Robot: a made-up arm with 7 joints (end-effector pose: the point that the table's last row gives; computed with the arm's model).
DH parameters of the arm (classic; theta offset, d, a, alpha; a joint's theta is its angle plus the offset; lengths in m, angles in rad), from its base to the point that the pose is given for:
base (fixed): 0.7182 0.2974 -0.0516 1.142
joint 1: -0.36 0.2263 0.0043 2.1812
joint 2: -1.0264 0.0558 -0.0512 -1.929
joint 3: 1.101 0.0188 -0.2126 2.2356
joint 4: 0 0.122 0.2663 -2.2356
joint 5: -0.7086 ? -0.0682 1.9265
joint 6: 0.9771 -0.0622 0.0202 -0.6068
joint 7: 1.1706 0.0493 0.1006 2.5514
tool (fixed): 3.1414 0.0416 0 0
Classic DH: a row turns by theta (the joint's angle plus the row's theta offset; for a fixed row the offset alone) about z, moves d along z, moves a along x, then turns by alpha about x.
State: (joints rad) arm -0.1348 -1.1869 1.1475 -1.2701 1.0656 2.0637 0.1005
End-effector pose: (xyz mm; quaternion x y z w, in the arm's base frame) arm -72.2 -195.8 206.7 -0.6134 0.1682 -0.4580 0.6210
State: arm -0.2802 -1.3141 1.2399 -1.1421 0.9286 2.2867 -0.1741
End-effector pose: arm -96.4 -210.9 233.0 -0.6651 0.1370 -0.3669 0.6358
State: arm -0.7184 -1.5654 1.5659 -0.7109 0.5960 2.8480 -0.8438
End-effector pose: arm -113.7 -251.8 348.2 -0.7665 0.1179 -0.0181 0.6311
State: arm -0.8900 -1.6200 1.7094 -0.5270 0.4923 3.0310 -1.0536
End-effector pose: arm -90.7 -257.1 389.4 -0.7731 0.1306 0.1151 0.6099
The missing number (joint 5, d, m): 0.0587
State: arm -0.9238 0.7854 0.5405 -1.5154 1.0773 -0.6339 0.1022
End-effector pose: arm -170.5 -163.7 484.1 0.5120 0.2723 -0.8140 0.0333
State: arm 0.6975 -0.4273 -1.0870 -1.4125 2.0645 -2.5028 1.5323
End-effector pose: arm 65.5 -369.2 303.7 -0.3175 0.5699 0.0726 0.7544
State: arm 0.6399 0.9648 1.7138 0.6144 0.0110 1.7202 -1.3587
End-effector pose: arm 249.0 -201.5 384.8 -0.4015 0.3089 -0.8568 0.0969
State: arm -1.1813 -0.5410 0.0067 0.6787 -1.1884 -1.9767 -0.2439
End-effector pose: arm 26.2 -61.1 125.8 -0.6098 -0.0401 -0.4615 0.6430
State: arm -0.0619 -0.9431 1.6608 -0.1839 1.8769 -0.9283 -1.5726
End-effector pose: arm 99.8 -294.4 347.8 -0.2350 -0.7164 0.1570 0.6379
